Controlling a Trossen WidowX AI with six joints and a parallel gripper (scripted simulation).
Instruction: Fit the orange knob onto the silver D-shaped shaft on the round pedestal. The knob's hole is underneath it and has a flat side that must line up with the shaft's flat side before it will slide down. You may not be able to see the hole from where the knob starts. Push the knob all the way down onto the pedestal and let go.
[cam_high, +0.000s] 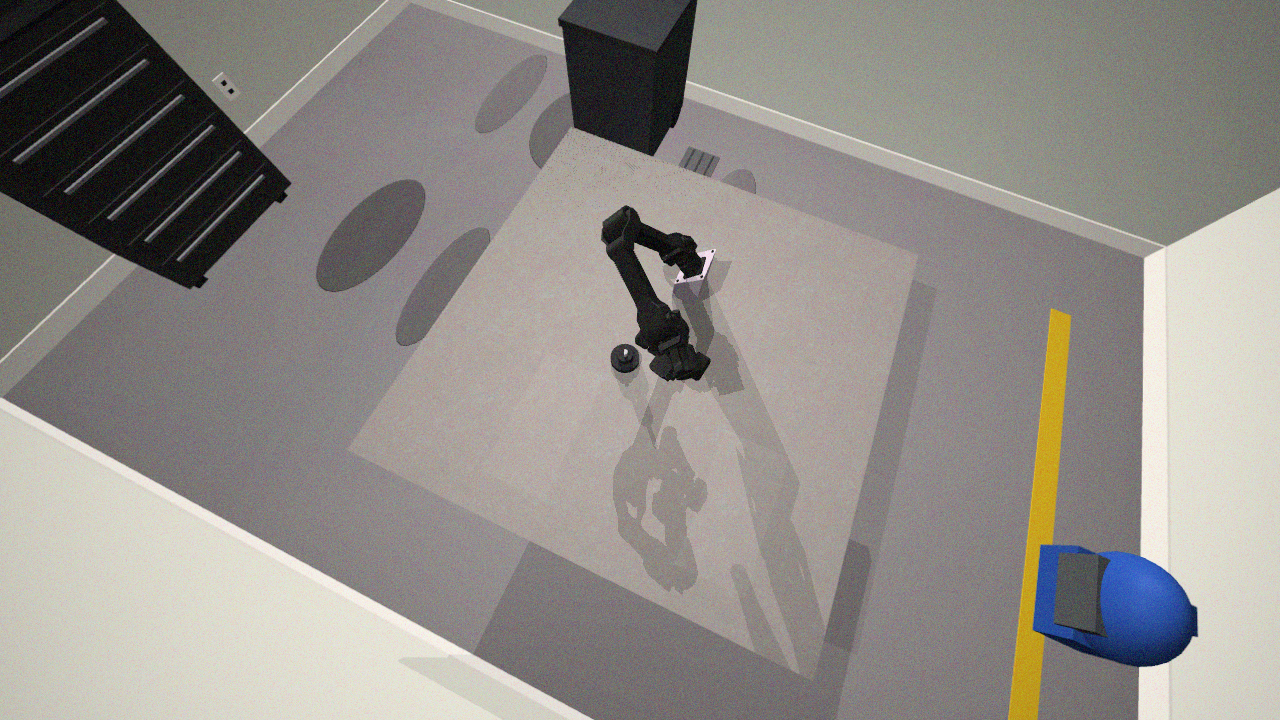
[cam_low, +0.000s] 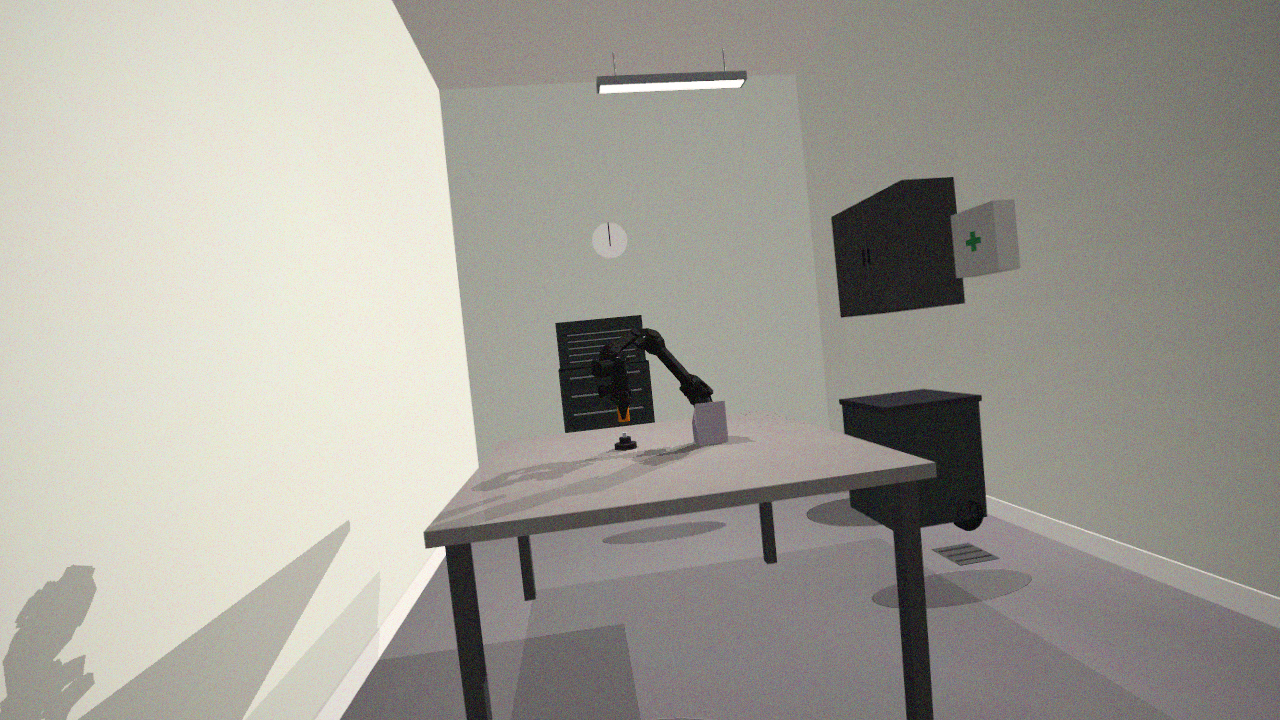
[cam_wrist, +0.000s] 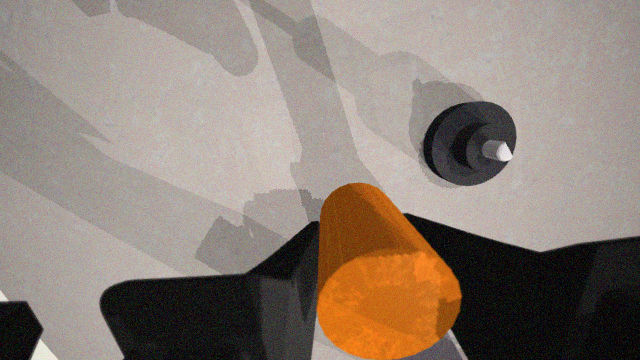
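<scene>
The dark round pedestal lies 130 mm to the right of my gripper tip, 100 mm below it and 20 mm behind it. Also, from my gripper tip: orange knob (30 mm above).
</scene>
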